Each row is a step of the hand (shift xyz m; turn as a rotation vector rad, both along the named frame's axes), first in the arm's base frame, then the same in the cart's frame.
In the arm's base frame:
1: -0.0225 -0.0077 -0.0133 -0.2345 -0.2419 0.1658
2: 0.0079 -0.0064 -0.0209 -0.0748 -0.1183 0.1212
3: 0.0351 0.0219 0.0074 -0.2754 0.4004 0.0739
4: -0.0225 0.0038 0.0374 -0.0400 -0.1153 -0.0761
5: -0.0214 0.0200 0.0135 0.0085 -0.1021 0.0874
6: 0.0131 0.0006 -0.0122 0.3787 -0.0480 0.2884
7: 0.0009 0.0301 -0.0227 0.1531 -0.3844 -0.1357
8: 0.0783 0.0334 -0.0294 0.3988 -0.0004 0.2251
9: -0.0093 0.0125 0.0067 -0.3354 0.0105 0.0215
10: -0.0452 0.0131 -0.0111 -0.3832 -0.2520 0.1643
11: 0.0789 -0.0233 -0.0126 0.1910 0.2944 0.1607
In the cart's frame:
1: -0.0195 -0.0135 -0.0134 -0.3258 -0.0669 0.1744
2: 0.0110 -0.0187 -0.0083 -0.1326 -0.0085 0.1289
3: 0.0366 0.0199 0.0055 -0.1659 0.3647 -0.2848
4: -0.0295 0.0280 0.0163 -0.0488 -0.1353 -0.0017
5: -0.0179 0.0249 -0.0100 -0.0423 -0.0216 0.1260
6: 0.0155 -0.0080 -0.0043 0.2640 0.1335 0.3760
7: 0.0148 0.0082 -0.0337 0.0727 -0.3872 0.1856
8: 0.0892 0.0031 -0.0117 0.3118 0.1280 0.3100
9: -0.0070 0.0143 -0.0060 -0.3138 0.0364 -0.1153
10: -0.0355 0.0048 -0.0325 -0.4660 -0.0692 0.1240
11: 0.0701 -0.0293 0.0340 0.2156 0.3199 0.0131

